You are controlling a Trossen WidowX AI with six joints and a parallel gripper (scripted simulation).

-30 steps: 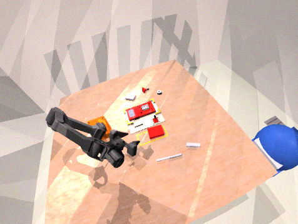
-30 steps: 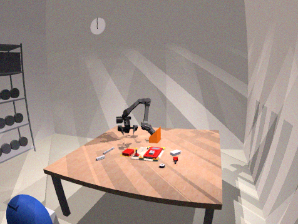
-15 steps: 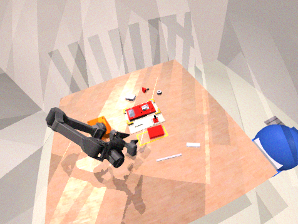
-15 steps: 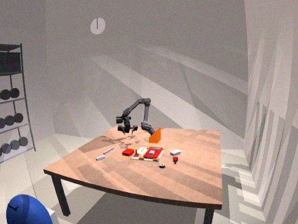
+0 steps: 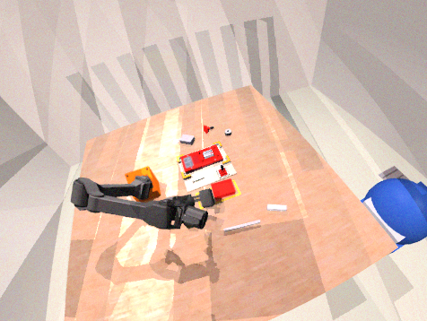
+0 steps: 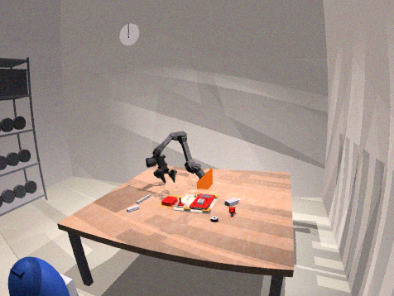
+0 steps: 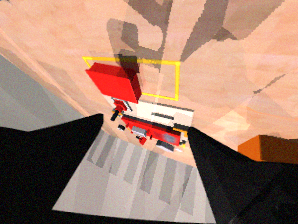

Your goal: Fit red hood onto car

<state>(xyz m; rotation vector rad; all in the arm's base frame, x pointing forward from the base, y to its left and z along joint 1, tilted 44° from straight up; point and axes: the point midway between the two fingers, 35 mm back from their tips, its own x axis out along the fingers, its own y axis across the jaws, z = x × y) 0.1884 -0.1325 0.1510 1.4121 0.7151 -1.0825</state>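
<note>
Right now the red hood is 120 mm ahead of my gripper tip, 30 mm to the left of it and 80 mm below it. The rest, counted from my gripper tip: grey rod (110 mm ahead, 160 mm to the right, 90 mm below).
</note>
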